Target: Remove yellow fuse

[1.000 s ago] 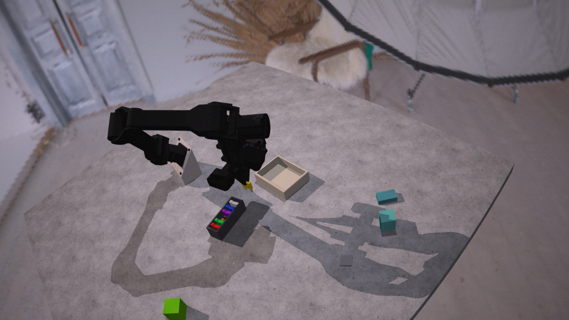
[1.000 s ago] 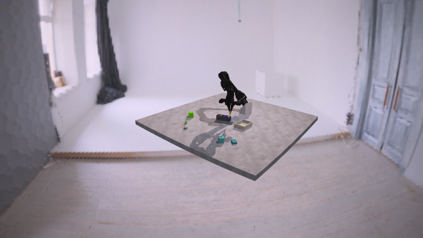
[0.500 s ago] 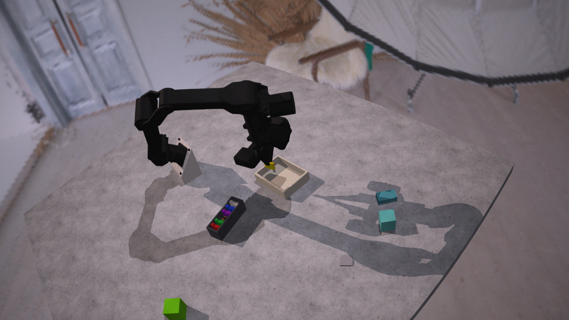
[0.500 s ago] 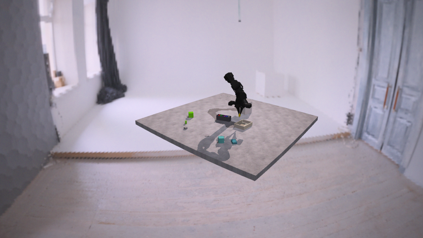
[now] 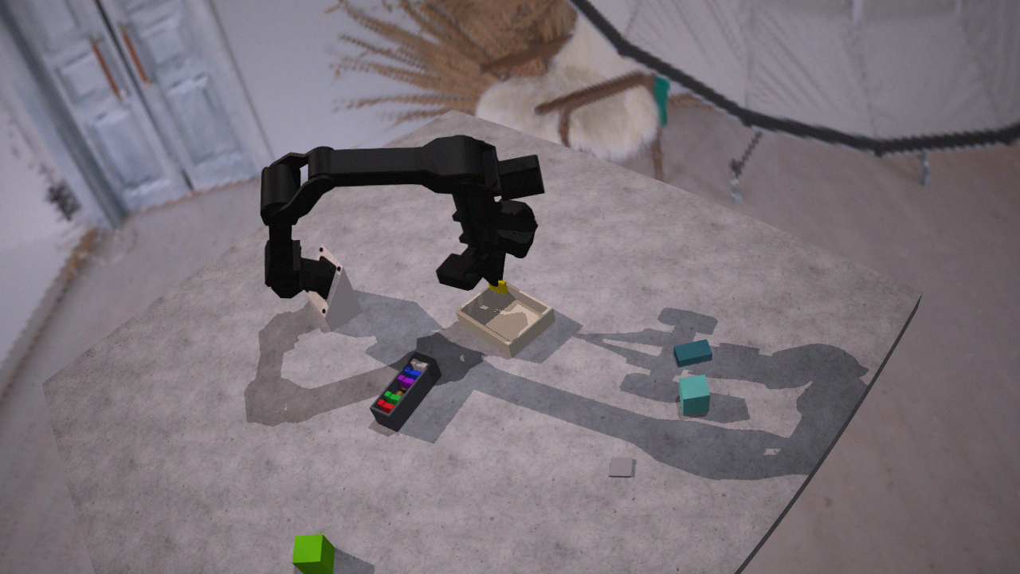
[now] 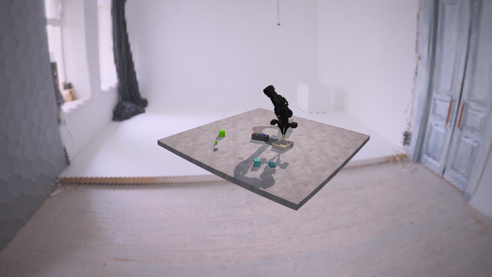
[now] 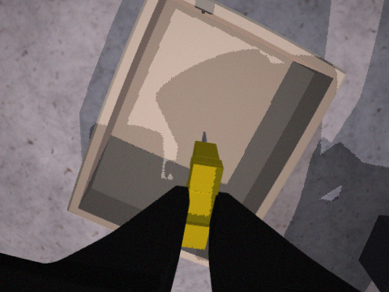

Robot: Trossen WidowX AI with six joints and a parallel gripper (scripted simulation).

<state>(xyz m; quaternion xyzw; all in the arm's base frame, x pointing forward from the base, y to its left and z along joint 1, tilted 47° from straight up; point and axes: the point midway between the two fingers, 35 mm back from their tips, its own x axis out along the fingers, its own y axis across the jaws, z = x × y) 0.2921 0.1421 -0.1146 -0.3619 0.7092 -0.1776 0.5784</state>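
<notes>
My gripper tip is now 1 cm above the yellow fuse. Round my gripper tip: small grey tile: 34 cm ahead, 9 cm to the right, 9 cm below; beige tray: 9 cm below.
</notes>
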